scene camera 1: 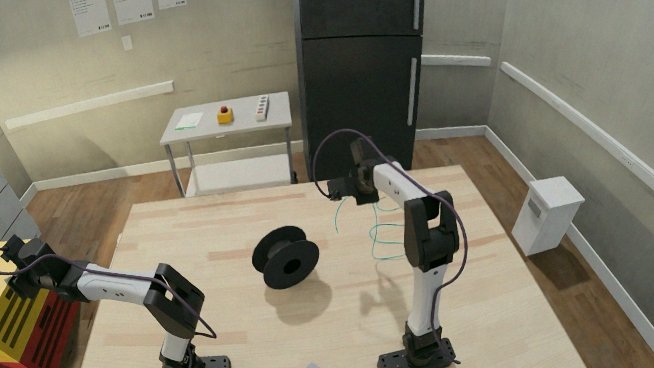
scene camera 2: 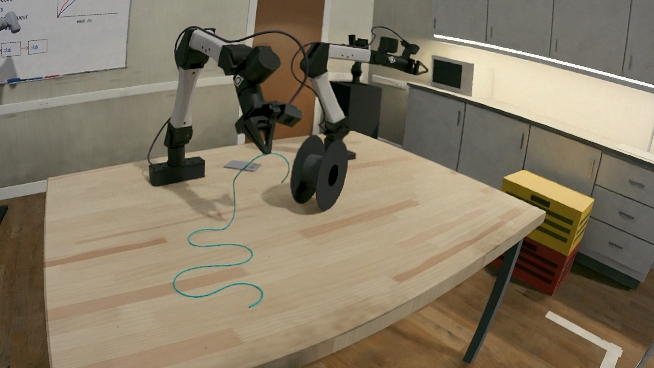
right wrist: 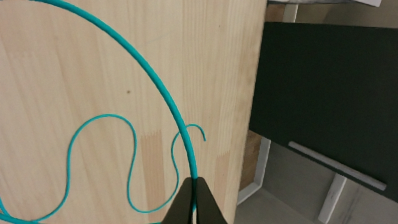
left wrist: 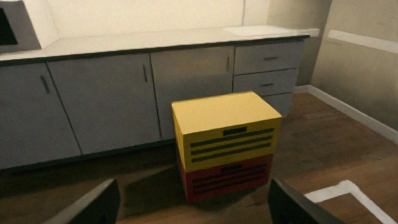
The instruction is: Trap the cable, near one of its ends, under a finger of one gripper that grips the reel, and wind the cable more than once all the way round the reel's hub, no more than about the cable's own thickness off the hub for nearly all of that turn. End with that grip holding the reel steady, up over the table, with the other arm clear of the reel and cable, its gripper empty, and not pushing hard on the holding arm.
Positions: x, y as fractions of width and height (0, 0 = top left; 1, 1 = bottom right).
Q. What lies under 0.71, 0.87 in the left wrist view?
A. My left gripper.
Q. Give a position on a black reel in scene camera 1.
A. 0.44, 0.73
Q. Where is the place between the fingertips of my right gripper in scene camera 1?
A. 0.55, 0.52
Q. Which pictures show the black reel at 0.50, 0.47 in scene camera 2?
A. Scene camera 1 and scene camera 2 only.
